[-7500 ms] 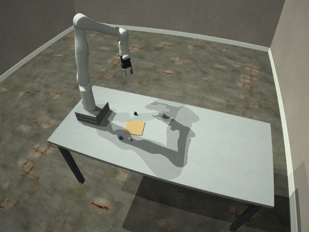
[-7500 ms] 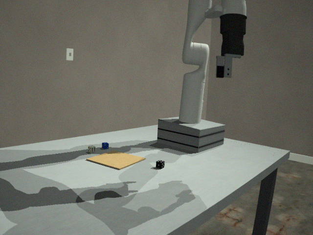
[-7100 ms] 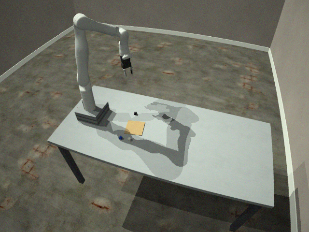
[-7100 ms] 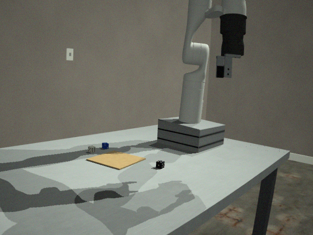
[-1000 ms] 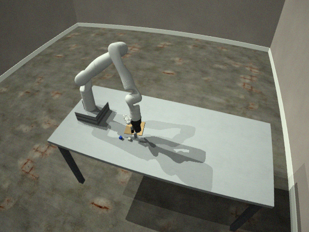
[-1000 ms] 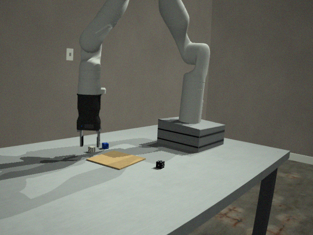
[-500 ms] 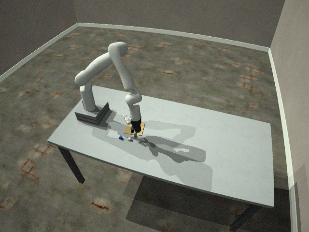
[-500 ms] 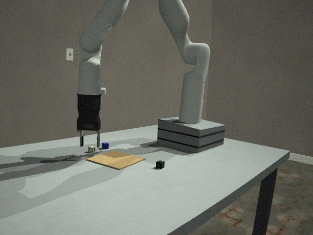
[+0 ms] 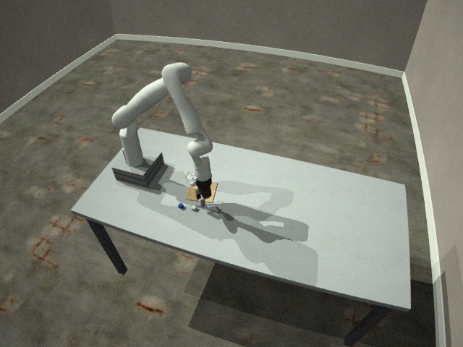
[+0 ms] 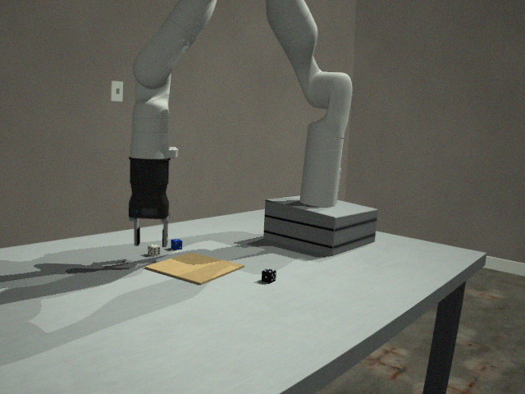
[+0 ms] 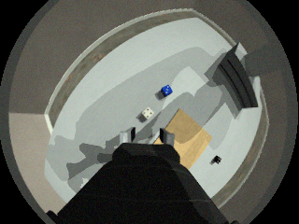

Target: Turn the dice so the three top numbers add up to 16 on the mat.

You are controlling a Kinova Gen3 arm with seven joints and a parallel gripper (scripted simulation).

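The white die lies 40 mm below my hand, 30 mm to the right of it and 30 mm behind it. Also, from my hand: tan mat: 100 mm to the left, 50 mm below, 40 mm behind; blue die: 100 mm behind, 40 mm to the right, 40 mm below; black die: 240 mm to the left, 90 mm behind, 40 mm below.
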